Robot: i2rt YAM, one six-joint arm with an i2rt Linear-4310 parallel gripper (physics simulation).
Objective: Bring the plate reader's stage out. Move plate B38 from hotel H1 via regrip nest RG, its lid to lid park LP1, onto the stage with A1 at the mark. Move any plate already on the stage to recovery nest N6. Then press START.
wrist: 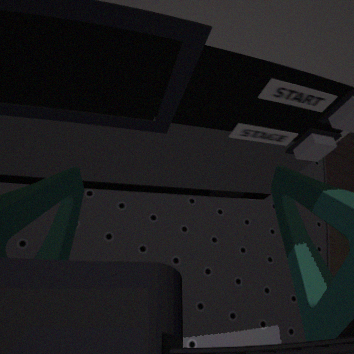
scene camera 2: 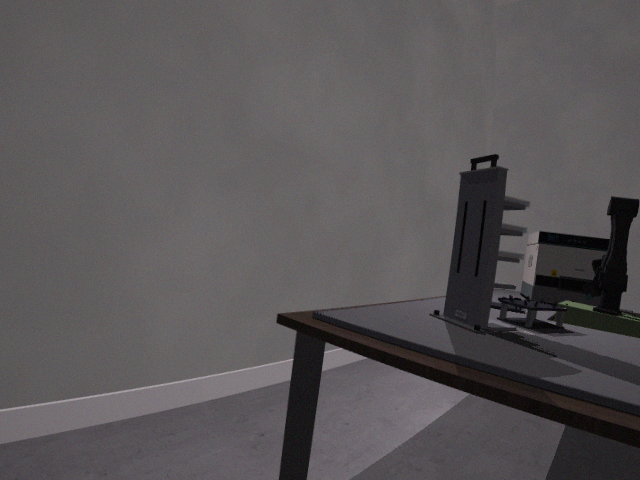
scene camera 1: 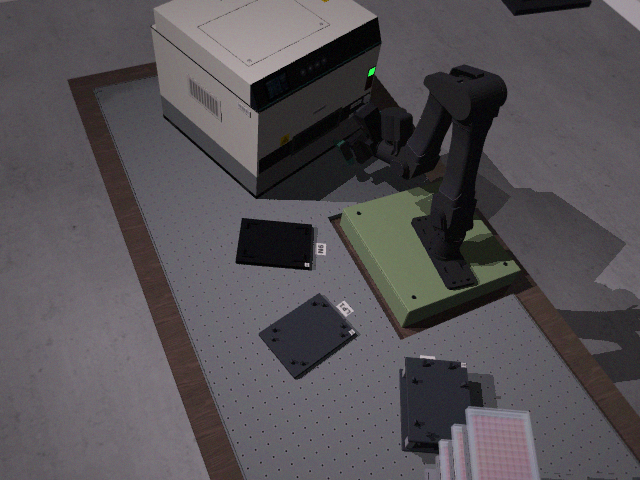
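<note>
My gripper is open and empty, in front of the white plate reader. In the wrist view, the START label and STAGE label are ahead, right of the dark opening. The STAGE button is beyond the right finger; the START button is partly cut off. No stage stands out. Nest N6 and lid park LP1 are bare. A raised nest, its label unreadable, is bare. Stacked pinkish plates show; B38 cannot be identified.
The grey hotel tower has several shelves facing the raised nest. The arm stands on a green base between the reader and the raised nest. A wooden edge borders the perforated table top. The reader's status light is green.
</note>
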